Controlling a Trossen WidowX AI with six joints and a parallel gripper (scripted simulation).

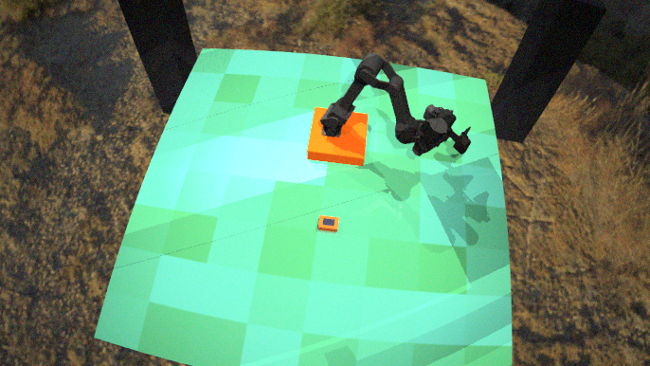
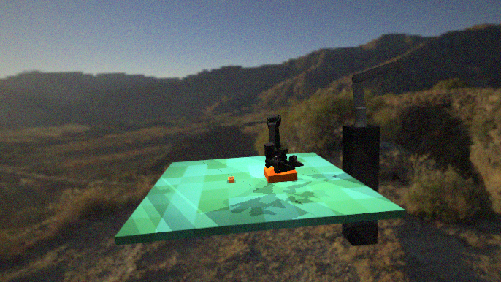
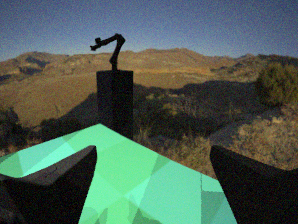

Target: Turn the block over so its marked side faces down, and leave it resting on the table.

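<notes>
Right now the orange block is 400 mm to the right of my gripper tip, 360 mm ahead of it and 160 mm below it.
</notes>
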